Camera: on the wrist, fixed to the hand. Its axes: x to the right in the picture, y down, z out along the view.
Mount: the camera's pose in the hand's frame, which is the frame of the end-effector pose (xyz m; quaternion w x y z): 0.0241 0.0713 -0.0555 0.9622 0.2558 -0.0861 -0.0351
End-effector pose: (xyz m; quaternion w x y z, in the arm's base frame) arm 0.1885 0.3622 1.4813 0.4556 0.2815 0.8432 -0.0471
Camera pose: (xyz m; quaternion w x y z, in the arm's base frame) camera 0.1740 0.4509 1.5070 0.4373 0.3538 0.7700 -0.3013
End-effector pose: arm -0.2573 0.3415 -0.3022 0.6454 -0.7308 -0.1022 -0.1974
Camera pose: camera -0.2155 0.2740 -0.3515 0.7922 -0.5515 -0.2301 -0.1235
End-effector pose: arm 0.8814 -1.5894 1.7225 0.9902 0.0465 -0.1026 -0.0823
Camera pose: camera 0.9273 -1.5194 1.6809 0.9292 0.2946 -0.2034 -0.0917
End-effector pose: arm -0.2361 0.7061 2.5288 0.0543 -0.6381 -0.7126 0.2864
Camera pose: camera -0.1532 0.7491 2.5339 0.1642 -0.5505 -0.6395 0.5109
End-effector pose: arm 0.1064 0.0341 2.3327 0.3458 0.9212 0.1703 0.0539
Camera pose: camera 0.1366 0.0268 2.4209 0.1136 0.9735 0.1802 -0.0832
